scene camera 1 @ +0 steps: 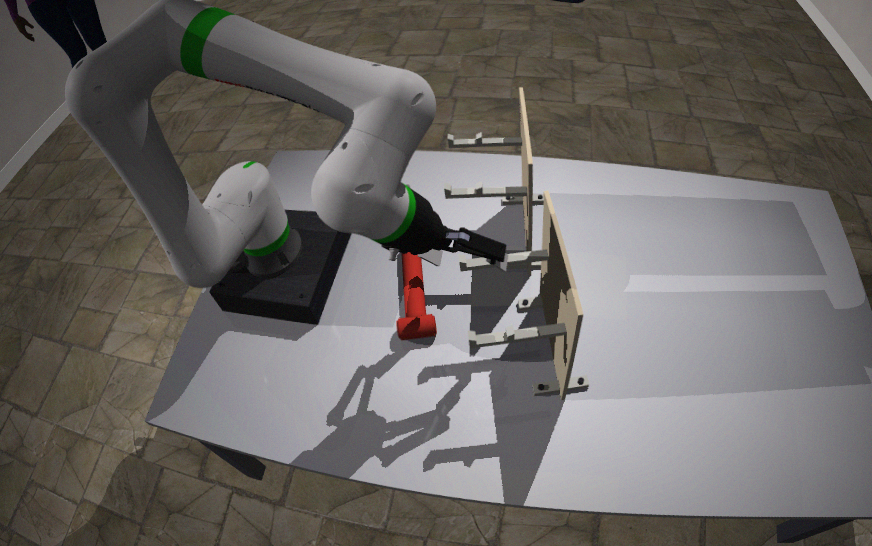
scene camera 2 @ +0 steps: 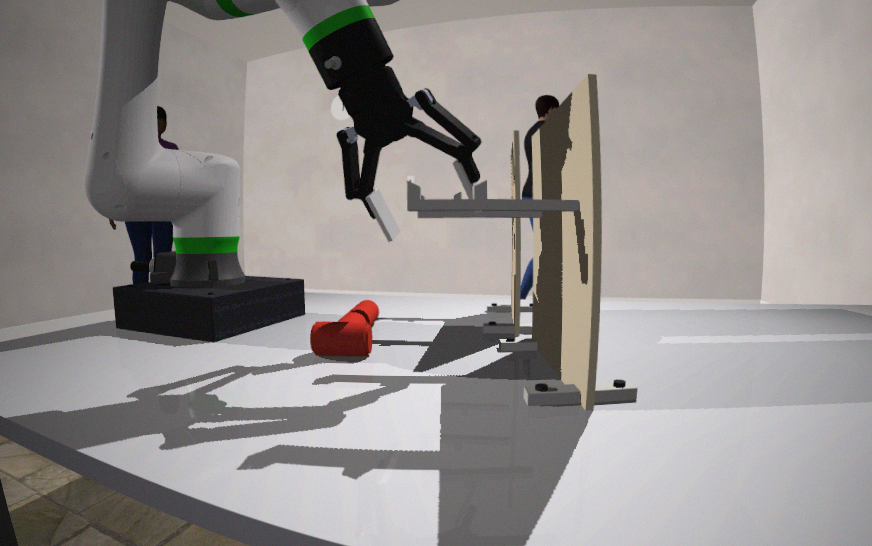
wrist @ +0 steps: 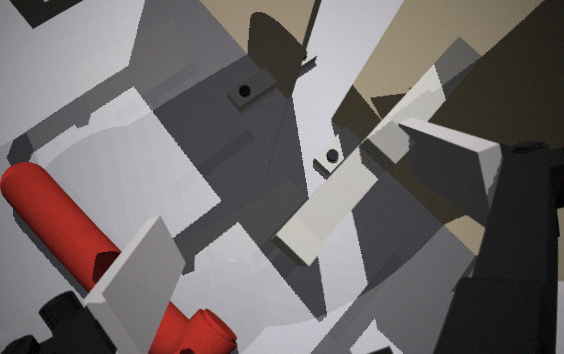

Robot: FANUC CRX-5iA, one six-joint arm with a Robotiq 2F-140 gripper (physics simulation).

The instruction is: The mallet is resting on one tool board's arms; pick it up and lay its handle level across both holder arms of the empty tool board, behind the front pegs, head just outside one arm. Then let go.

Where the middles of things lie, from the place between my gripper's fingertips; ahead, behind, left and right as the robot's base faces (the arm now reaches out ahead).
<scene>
Right now the red mallet [scene camera 2: 351, 335] is 15 cm below my hand, 13 cm behind it and 6 cm to the left of it.
</scene>
